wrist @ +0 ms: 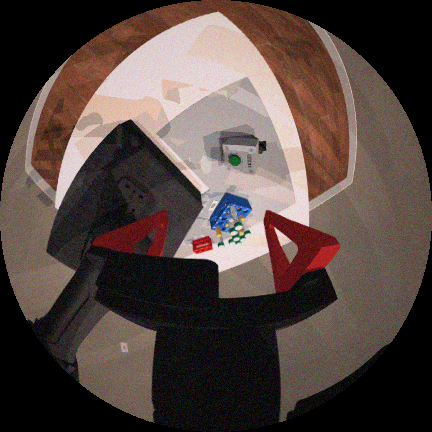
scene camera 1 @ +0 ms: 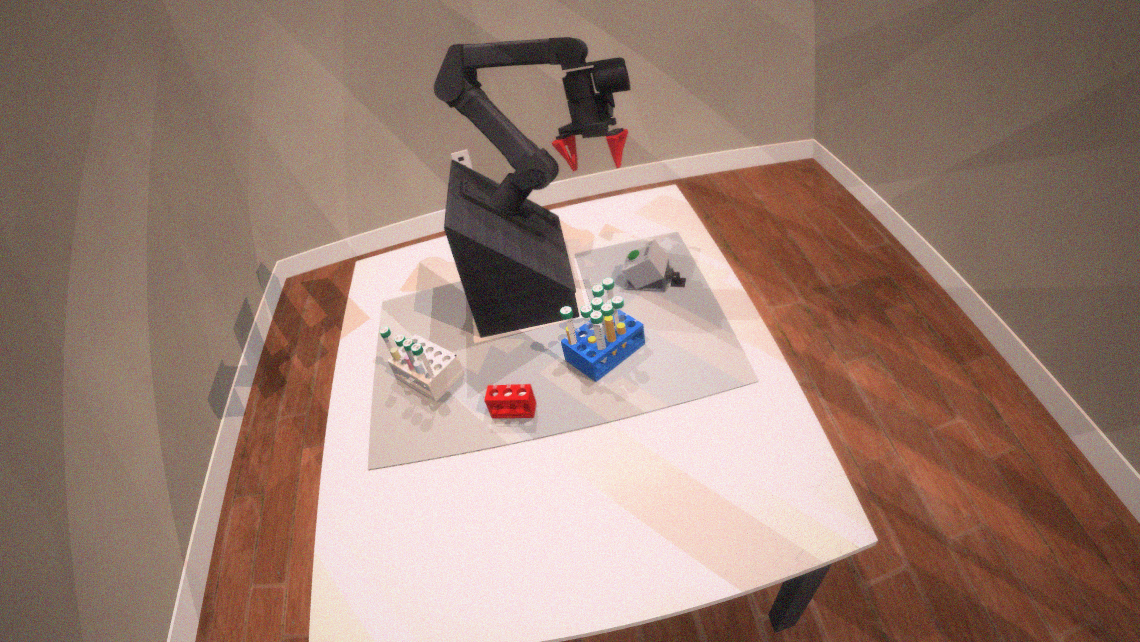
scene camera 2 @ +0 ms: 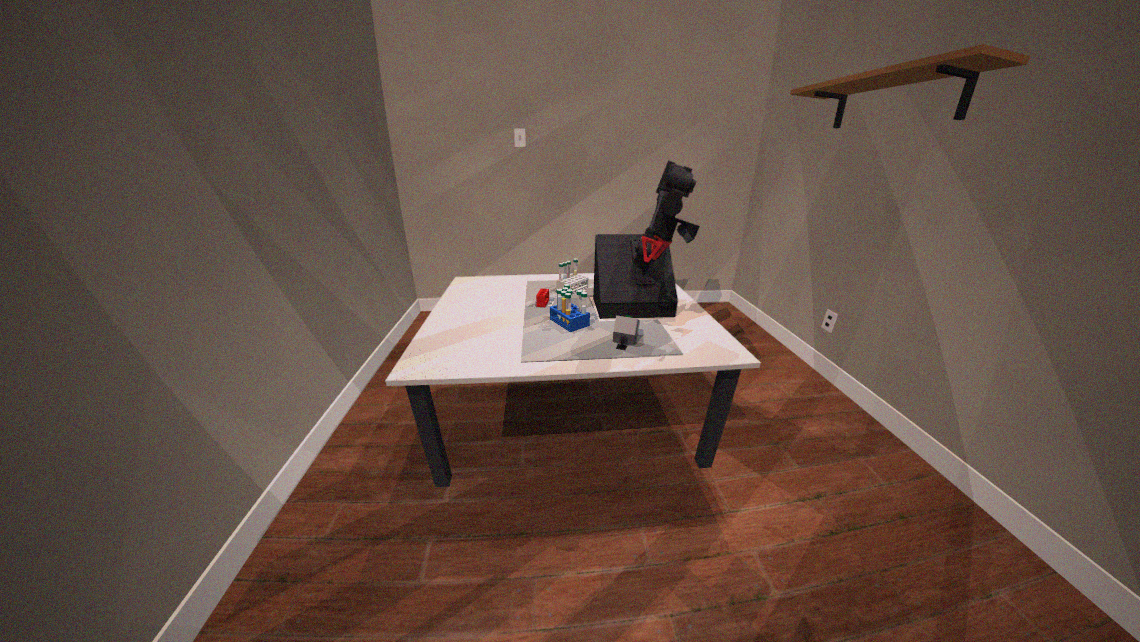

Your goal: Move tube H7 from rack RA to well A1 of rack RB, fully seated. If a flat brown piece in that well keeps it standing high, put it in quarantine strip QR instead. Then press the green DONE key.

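Frame: origin at the arm's base, x ahead, y left, z up, level; centimetres.
Seen in the pictures: gripper, between the fingertips: (wrist: 215, 215) (scene camera 1: 596, 168) (scene camera 2: 650, 260); arm's base, origin of its link: (wrist: 109, 229) (scene camera 1: 500, 208) (scene camera 2: 641, 261).
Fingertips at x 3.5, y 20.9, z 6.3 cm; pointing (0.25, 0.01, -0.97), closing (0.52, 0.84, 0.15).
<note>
Offsets run from my fingertips to a thing's middle. "spot": to the spot under its first point. Level surfaces: height alone.
My gripper (scene camera 1: 596, 167) (scene camera 2: 650, 256) (wrist: 215, 215) is open and empty, high above the table. A blue rack {dx +25.6, dy -6.4, dz -22.2 cm} (scene camera 1: 580, 360) (scene camera 2: 570, 320) (wrist: 225, 204) holds several green-capped tubes {spot: dx +28.5, dy -5.1, dz -12.1 cm} (scene camera 1: 607, 309) and stands below it. A white rack {dx +21.9, dy -41.3, dz -22.2 cm} (scene camera 1: 442, 384) (scene camera 2: 575, 282) holds several green-capped tubes at the left in scene camera 1. A small red rack {dx +35.3, dy -24.8, dz -22.2 cm} (scene camera 1: 510, 408) (scene camera 2: 542, 297) (wrist: 202, 245) with open wells stands between them, tubeless. The green key {dx +6.6, dy +4.1, dz -18.4 cm} (scene camera 1: 634, 255) (wrist: 234, 160) is on a grey box {dx +7.5, dy +6.2, dz -20.6 cm} (scene camera 1: 647, 272) (scene camera 2: 626, 329) (wrist: 250, 149). Rack labels, tube H7 and any brown piece cannot be made out.
The black arm base (scene camera 1: 518, 279) (scene camera 2: 634, 295) (wrist: 150, 175) stands behind the racks in scene camera 1. A grey mat {dz -24.7 cm} (scene camera 1: 678, 366) (scene camera 2: 542, 350) lies under the racks and the key box on the white table {dz -25.1 cm} (scene camera 1: 558, 526) (scene camera 2: 454, 342). A wall shelf (scene camera 2: 909, 73) hangs at the right in scene camera 2.
</note>
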